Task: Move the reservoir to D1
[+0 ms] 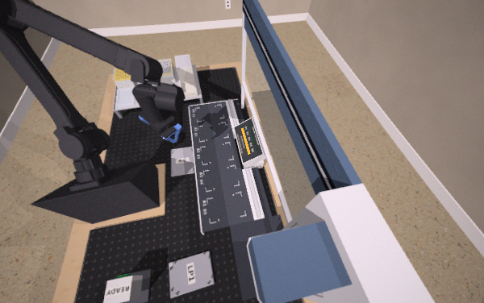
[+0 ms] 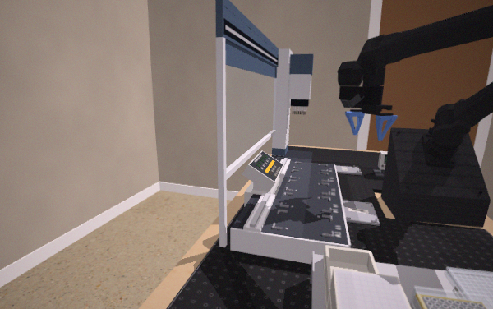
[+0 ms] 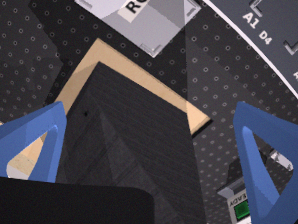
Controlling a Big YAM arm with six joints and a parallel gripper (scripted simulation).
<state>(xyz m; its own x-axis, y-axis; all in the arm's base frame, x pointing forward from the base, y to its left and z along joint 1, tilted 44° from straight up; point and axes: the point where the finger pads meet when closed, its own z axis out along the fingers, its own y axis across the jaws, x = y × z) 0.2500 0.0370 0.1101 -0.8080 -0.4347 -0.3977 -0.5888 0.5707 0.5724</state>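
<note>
The white block lies 57 cm to the left of my hand, 13 cm below it and 9 cm ahead of it. Also, from my hand: shelf 51 cm to the left, 19 cm below, 8 cm behind; pipetting head 48 cm to the right, 23 cm ahead, 14 cm above.
</note>
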